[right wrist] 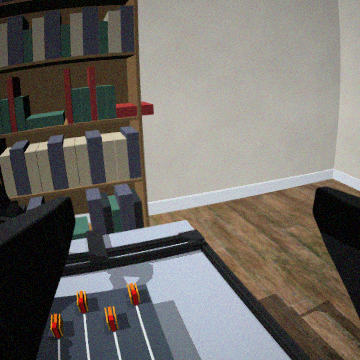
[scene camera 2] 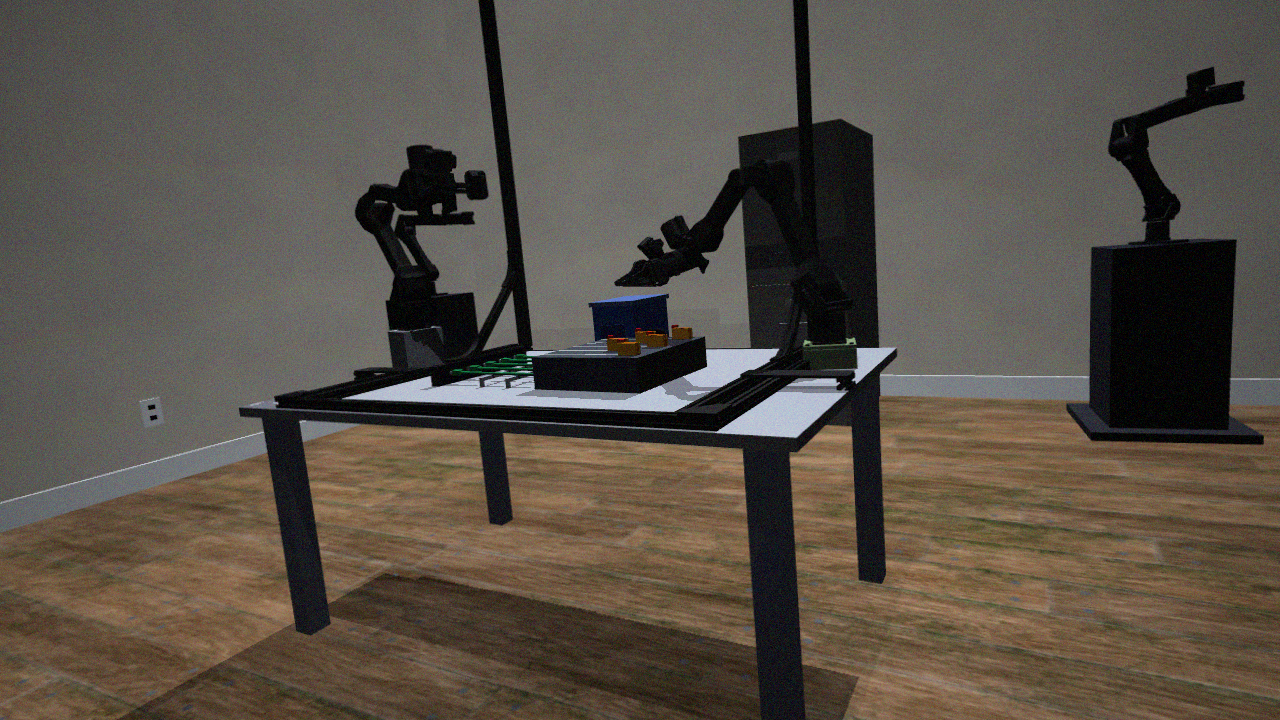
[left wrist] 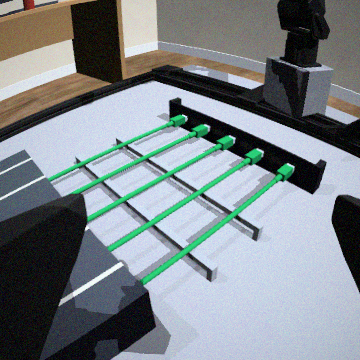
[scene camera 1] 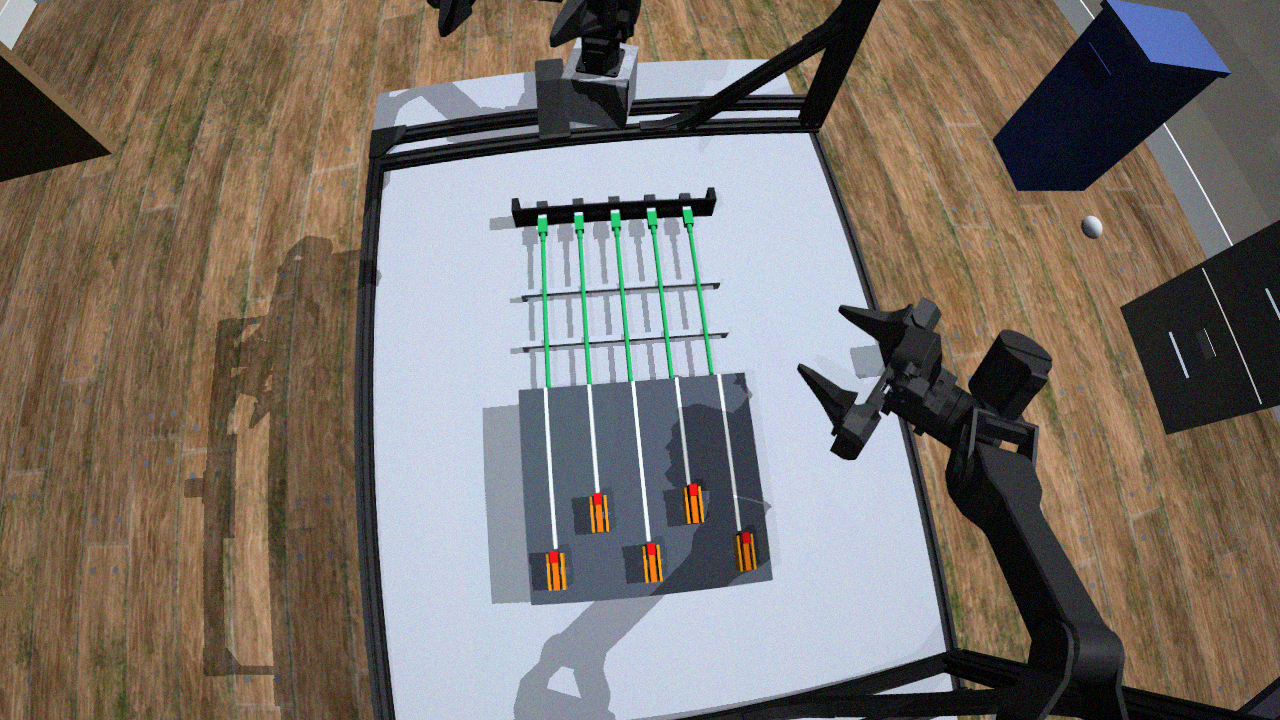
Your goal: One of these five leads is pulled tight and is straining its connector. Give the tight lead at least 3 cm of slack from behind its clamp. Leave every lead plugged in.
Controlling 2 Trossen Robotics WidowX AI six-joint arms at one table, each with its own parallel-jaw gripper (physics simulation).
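Seen in the pictures: left gripper, fingertip midpoint: (scene camera 2: 618, 284) (left wrist: 214, 208) (scene camera 1: 819, 336); right gripper, fingertip midpoint: (right wrist: 196, 205) (scene camera 2: 464, 177) (scene camera 1: 495, 36); left arm's base at its link origin: (scene camera 2: 829, 342); right arm's base at its link origin: (scene camera 2: 414, 328) (left wrist: 300, 61) (scene camera 1: 600, 61).
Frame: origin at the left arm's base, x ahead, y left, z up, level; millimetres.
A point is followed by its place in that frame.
Note:
Five green leads (scene camera 1: 545, 308) {x 684, y 86, z -20 mm} (left wrist: 175, 172) {x 680, y -24, z -25 mm} run side by side from a black socket bar (scene camera 1: 597, 211) {x 804, y -33, z -20 mm} (left wrist: 305, 176) {x 759, y -182, z -25 mm} to a dark block (scene camera 1: 572, 447) (scene camera 2: 581, 374). All their green plugs sit at the bar. The leads look nearly straight; I cannot tell which is tight. White lines continue over the block to orange clamps with red parts (scene camera 1: 555, 571) {x 363, y 184, z 43 mm} (right wrist: 111, 319) {x 426, y 111, z 49 mm}, staggered in two rows. My left gripper (scene camera 1: 820, 338) {x 479, y -162, z 140 mm} (left wrist: 214, 208) {x 479, y -162, z 140 mm} is open and empty, above the table, to the picture right of the leads. My right gripper (scene camera 1: 501, 35) {x 719, y 74, z 393 mm} (right wrist: 196, 205) {x 719, y 74, z 393 mm} is open and empty, high beyond the table's far edge, away from the leads.
Two thin crossbars (scene camera 1: 640, 288) {x 670, y -46, z -30 mm} (scene camera 1: 644, 339) {x 598, y -22, z -29 mm} lie across the leads' run between bar and block. A black frame (scene camera 1: 366, 358) {x 711, y 342, z -27 mm} edges the table, with uprights (scene camera 2: 501, 134) {x 862, y -427, z 568 mm} (scene camera 2: 802, 107) {x 38, y -221, z 492 mm}. A blue cabinet (scene camera 1: 1092, 116) stands beyond, and a bookshelf (right wrist: 134, 75) shows in the right wrist view.

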